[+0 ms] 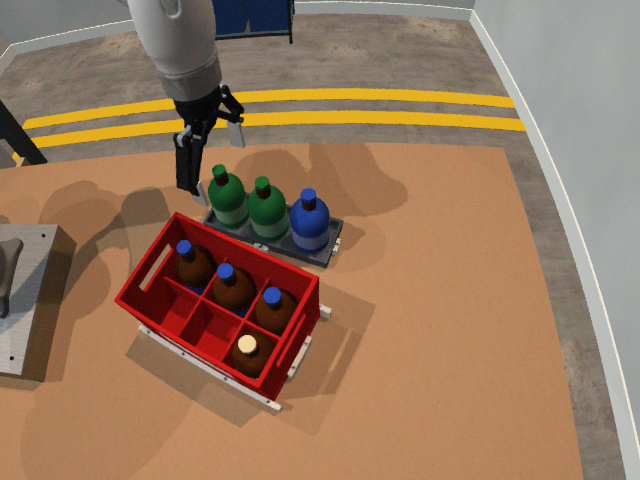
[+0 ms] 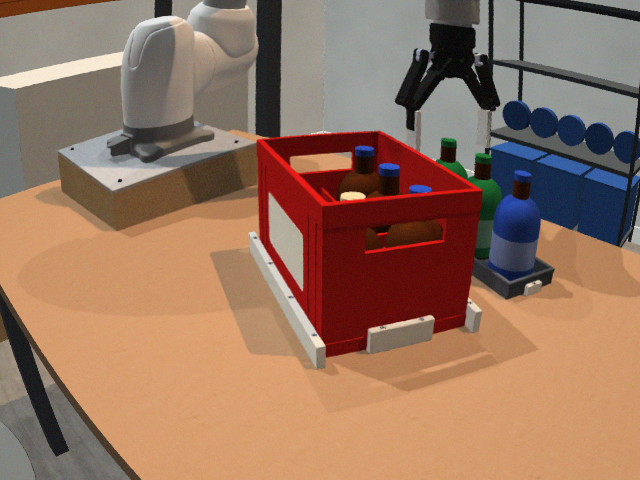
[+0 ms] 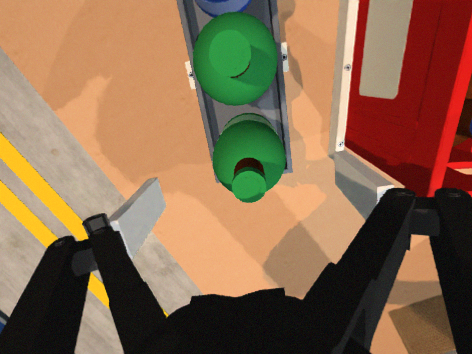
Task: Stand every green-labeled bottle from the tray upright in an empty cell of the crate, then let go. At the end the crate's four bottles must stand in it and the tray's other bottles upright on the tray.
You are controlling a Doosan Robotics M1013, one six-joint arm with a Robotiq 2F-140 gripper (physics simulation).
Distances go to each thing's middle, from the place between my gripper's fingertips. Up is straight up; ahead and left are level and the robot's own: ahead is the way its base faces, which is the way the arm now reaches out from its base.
Labels:
I see the grey tray [image 1: 285,245] 13 cm below my hand, 8 cm ahead of it and 4 cm to the right of it. Also, from my hand: red crate [image 2: 317,243] 25 cm to the right, 6 cm below; white stop block [image 2: 409,332] 32 cm to the right, 13 cm below, 12 cm ahead.

